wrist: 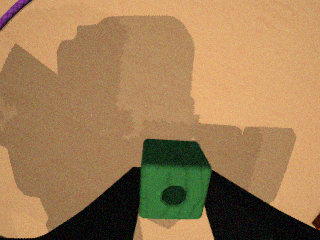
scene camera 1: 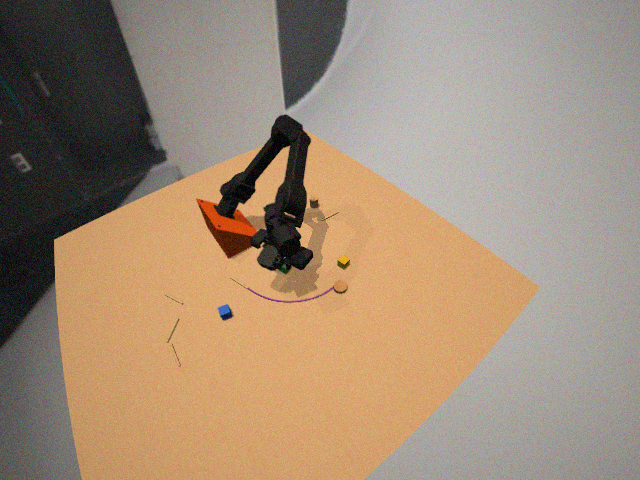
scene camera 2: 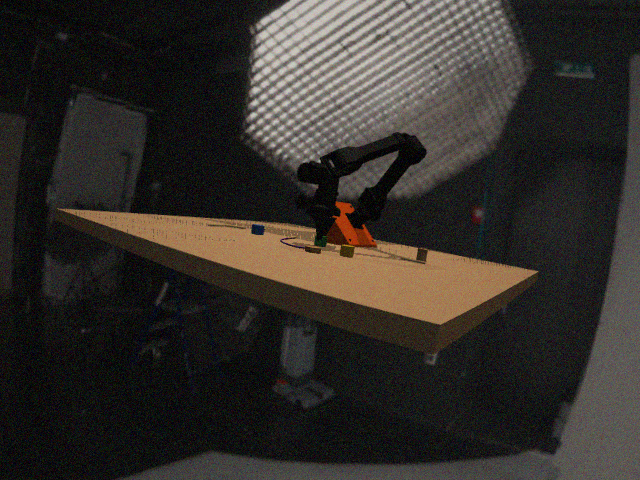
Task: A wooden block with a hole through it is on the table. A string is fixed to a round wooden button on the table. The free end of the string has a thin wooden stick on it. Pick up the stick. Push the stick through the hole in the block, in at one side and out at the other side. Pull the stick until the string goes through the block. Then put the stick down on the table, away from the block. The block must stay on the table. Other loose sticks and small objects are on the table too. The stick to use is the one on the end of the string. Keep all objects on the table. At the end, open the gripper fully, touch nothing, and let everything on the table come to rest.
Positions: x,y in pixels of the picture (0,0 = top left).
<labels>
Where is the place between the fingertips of my gripper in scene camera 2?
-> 320,239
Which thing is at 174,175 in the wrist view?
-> A green cube.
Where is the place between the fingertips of my gripper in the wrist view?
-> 172,176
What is my gripper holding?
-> A green cube.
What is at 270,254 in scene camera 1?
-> My gripper.
</labels>
